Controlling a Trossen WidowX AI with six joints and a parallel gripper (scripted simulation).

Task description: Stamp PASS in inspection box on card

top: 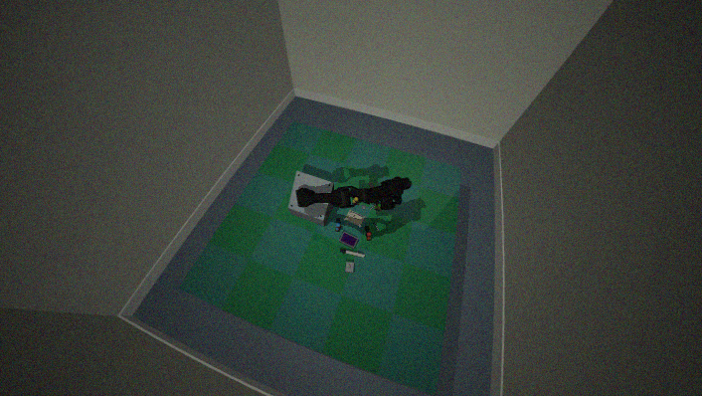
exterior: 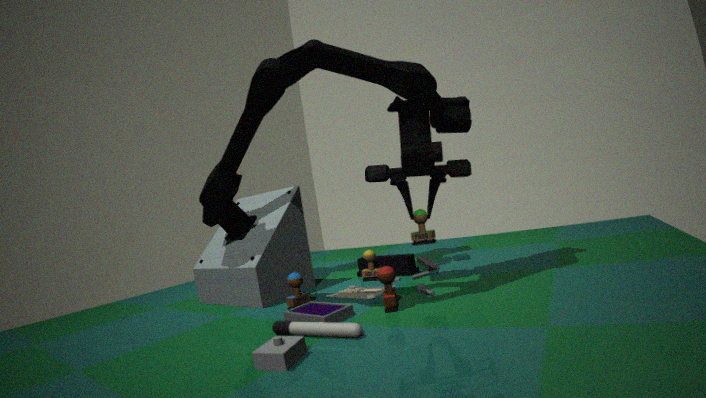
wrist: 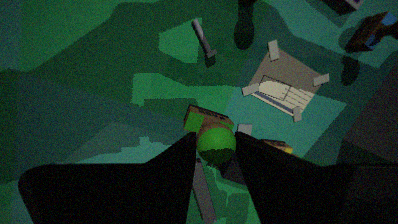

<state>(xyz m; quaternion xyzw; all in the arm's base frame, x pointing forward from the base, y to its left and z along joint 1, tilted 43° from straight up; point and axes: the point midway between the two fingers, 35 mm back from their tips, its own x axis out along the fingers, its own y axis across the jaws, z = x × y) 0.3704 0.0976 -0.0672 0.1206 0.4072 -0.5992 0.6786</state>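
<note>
Right now the pale card is 12 cm below my gripper tip, 11 cm behind it and 7 cm to the right of it. The rest, counted from my gripper tip: red-knobbed stamp: 15 cm to the right, 10 cm below; yellow-knobbed stamp: 14 cm behind, 10 cm below, 2 cm to the left; green-knobbed stamp: 3 cm below.
</note>
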